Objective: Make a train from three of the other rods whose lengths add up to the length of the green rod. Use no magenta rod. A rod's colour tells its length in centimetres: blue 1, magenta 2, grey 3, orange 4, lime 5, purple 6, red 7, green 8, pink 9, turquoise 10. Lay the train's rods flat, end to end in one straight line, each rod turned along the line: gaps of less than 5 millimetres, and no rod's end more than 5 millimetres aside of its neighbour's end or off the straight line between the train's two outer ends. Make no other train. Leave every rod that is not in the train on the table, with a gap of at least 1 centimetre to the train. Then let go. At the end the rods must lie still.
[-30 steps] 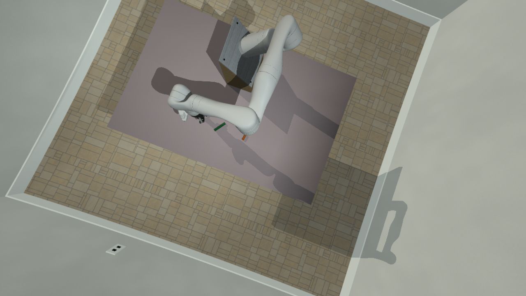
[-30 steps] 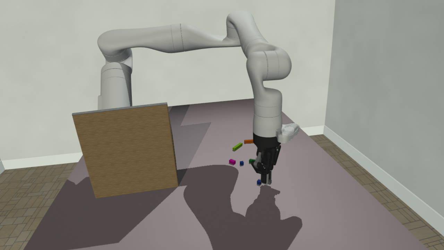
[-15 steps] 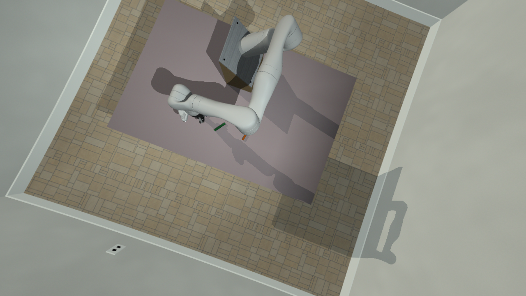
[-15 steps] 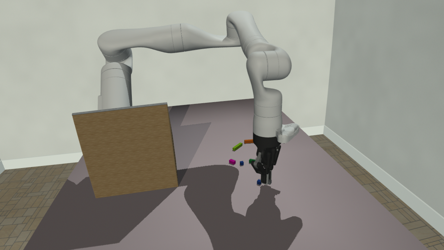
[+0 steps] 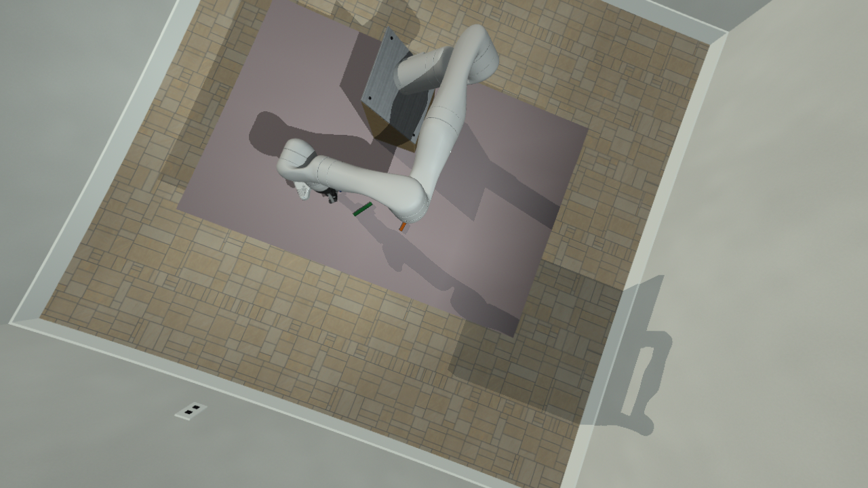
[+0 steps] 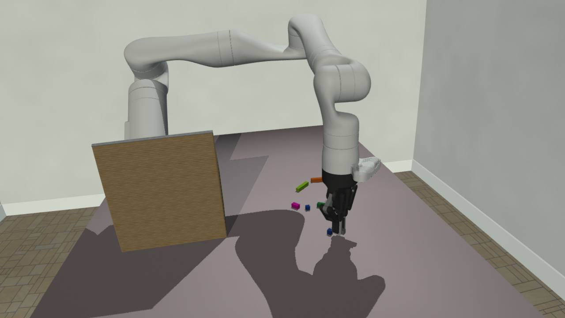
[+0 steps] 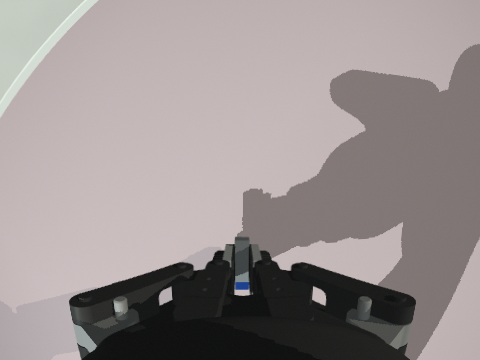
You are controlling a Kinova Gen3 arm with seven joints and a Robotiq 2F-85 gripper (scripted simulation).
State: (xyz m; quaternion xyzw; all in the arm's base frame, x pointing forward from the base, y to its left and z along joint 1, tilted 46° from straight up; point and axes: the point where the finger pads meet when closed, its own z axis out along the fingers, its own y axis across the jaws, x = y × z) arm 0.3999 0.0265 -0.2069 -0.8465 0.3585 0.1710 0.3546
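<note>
My gripper is now 280 mm to the right of the orange rod, 30 mm short of it and 30 mm above it. Also, from my hand: magenta rod 150 mm to the left, 70 mm behind, 30 mm below; grey rod 10 mm below; green rod 120 mm to the left, 30 mm below, 20 mm ahead.
</note>
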